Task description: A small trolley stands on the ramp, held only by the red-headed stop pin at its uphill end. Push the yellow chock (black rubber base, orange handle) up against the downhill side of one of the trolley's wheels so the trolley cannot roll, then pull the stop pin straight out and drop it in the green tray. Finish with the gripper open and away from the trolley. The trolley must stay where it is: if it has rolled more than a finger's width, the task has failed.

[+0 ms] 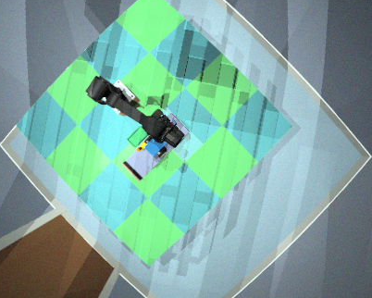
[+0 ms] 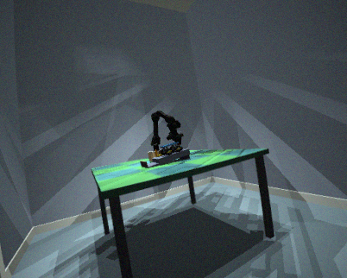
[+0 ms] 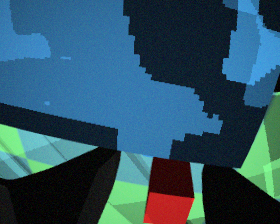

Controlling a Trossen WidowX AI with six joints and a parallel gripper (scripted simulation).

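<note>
Now: the stop pin right at my gripper tip. Round my gripper tip: blue trolley 11 cm to the right, 2 cm below, 2 cm ahead; then yellow chock 21 cm to the right, 5 cm below, 3 cm behind; then ramp 11 cm to the right, 9 cm below, 2 cm ahead.
</note>
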